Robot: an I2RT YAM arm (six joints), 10 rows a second.
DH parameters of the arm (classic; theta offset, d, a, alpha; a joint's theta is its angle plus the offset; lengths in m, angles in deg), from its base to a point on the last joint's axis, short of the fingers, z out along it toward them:
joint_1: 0 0.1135 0.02 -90
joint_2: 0 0 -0.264 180
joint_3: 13.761 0 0.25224 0
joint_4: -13.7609 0 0.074 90
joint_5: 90 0 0 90
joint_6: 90 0.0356 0 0
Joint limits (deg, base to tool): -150..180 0..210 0..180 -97..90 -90..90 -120..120
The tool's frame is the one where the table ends.
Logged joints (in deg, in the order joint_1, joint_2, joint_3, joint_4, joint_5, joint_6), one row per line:
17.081, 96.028, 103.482, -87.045, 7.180, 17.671
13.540, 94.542, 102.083, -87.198, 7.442, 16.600
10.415, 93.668, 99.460, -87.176, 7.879, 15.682
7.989, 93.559, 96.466, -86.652, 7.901, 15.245
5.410, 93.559, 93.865, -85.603, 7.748, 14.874
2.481, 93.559, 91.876, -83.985, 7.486, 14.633
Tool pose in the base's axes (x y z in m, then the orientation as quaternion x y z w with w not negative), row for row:
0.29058, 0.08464, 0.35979, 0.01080, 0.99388, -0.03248, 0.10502
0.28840, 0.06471, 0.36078, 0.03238, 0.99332, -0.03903, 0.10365
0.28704, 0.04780, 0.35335, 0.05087, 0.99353, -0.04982, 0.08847
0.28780, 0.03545, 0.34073, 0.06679, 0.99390, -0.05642, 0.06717
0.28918, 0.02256, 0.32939, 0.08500, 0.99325, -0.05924, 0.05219
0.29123, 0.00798, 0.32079, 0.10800, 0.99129, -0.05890, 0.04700
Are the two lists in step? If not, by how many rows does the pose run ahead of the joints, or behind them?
They are in step.
